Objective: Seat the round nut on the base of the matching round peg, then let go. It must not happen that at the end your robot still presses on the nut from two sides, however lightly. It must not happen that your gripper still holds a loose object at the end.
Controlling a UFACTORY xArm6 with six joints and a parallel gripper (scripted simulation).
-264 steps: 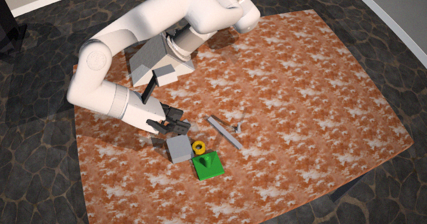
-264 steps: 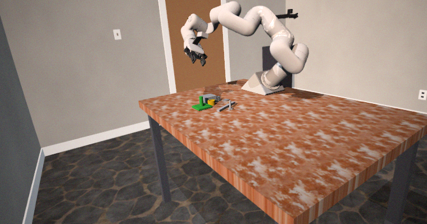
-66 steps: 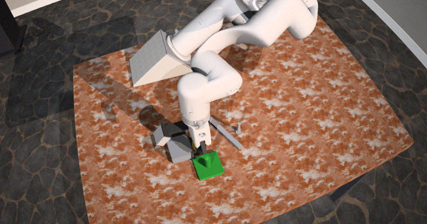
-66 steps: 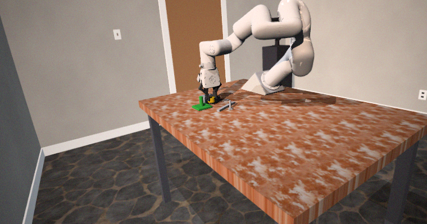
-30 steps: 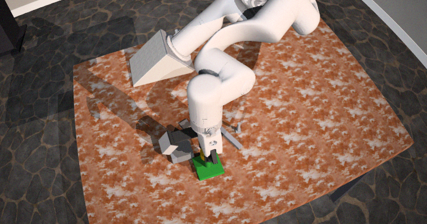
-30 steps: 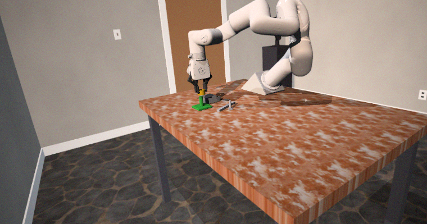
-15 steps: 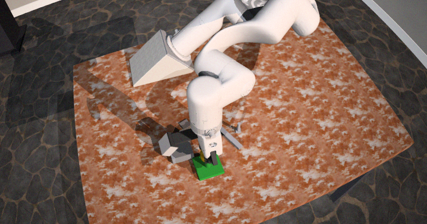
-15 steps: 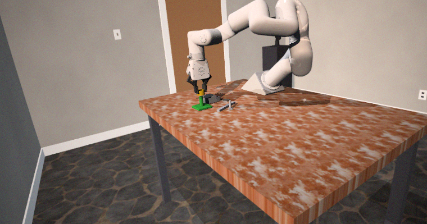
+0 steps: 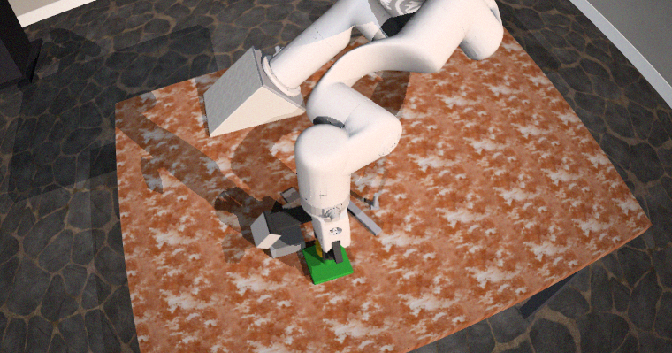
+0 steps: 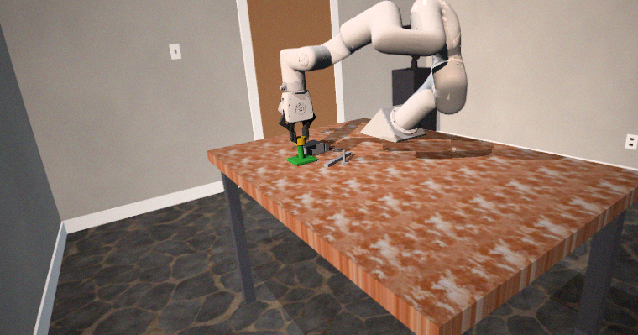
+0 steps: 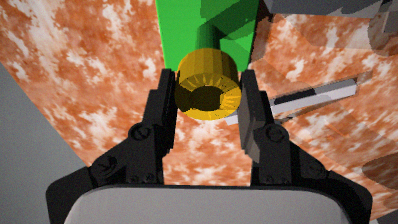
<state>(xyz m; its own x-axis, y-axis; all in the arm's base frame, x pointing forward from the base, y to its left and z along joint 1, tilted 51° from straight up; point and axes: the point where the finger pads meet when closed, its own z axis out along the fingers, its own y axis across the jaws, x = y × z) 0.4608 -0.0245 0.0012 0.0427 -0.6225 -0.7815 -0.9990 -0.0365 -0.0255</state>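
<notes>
Now: the grey block 80 mm below my hand, 70 mm to the right of it and 70 mm behind it. Also, from my hand: grey bar 100 mm behind, 90 mm below, 80 mm to the left.
</notes>
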